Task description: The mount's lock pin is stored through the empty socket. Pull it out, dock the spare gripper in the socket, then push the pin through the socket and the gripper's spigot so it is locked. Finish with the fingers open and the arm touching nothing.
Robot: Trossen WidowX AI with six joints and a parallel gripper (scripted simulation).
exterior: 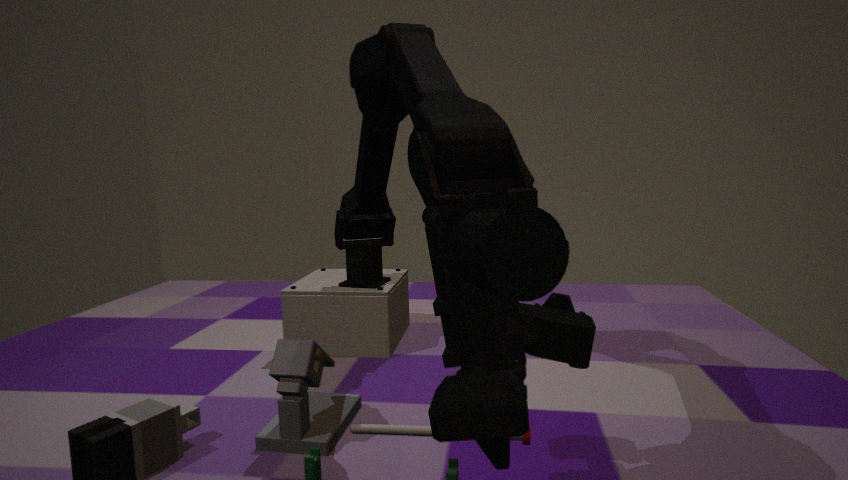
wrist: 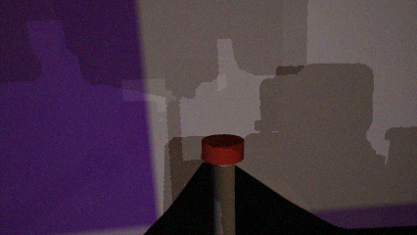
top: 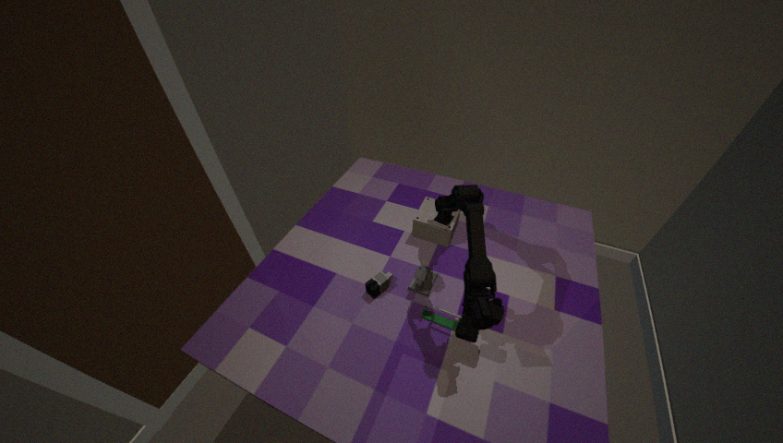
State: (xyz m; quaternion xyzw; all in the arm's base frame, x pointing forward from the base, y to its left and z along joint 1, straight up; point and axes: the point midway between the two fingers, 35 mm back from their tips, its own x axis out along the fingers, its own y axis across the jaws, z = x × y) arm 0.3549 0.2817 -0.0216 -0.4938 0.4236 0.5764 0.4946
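My gripper tip is now 2 cm short of the green rack, 10 cm to the left of it and 3 cm above it. Also, from my gripper tip: grey mount (8 cm behind, 23 cm to the right); then spare gripper (2 cm ahead, 36 cm to the right, 2 cm below).
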